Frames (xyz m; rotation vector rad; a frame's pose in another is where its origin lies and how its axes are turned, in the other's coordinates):
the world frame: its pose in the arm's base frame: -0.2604 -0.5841 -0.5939 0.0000 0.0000 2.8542
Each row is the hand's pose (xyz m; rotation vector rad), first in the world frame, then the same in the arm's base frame.
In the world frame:
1: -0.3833 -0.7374 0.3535 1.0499 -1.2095 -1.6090
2: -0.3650 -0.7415 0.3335 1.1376 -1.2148 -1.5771
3: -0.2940 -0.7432 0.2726 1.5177 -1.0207 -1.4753
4: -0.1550 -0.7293 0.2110 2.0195 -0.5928 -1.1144
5: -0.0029 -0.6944 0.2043 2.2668 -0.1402 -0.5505
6: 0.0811 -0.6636 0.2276 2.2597 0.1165 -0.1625
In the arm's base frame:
1: 0.3162 0.0144 -0.2404 1.2003 0.7713 0.7265
2: 0.2998 0.0235 -0.2604 1.2185 0.8496 0.7135
3: 0.2322 0.0453 -0.3213 1.1044 1.2200 0.6844
4: 0.0950 0.0714 -0.3829 0.8321 1.8181 0.7428
5: -0.0608 0.0810 -0.3896 0.4915 2.3585 0.9604
6: -0.1501 0.0753 -0.3663 0.2425 2.6229 1.1923

